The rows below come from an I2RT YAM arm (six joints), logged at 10 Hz.
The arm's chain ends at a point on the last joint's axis. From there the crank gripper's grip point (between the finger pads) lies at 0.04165 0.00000 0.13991 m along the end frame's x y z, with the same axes.
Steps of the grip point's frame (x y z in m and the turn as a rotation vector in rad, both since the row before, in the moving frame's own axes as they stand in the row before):
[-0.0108, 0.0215, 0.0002, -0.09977, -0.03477, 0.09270]
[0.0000, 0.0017, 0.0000, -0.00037, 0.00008, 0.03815]
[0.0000, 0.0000, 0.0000, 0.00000, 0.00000, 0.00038]
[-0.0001, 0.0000, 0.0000, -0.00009, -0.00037, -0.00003]
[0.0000, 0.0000, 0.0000, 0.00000, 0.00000, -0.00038]
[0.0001, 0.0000, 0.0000, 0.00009, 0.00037, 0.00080]
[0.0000, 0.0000, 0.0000, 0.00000, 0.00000, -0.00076]
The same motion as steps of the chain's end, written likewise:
[-0.0051, 0.0039, -0.0003, -0.09977, -0.03477, 0.09270]
[0.0000, 0.0001, 0.0000, -0.00037, 0.00008, 0.03815]
[0.0000, 0.0000, 0.0000, 0.00000, 0.00000, 0.00038]
[0.0000, 0.0000, 0.0000, -0.00009, -0.00037, -0.00003]
[0.0000, 0.0000, 0.0000, 0.00000, 0.00000, -0.00038]
[0.0000, 0.0000, 0.0000, 0.00009, 0.00037, 0.00080]
[0.0000, 0.0000, 0.0000, 0.00000, 0.00000, -0.00076]

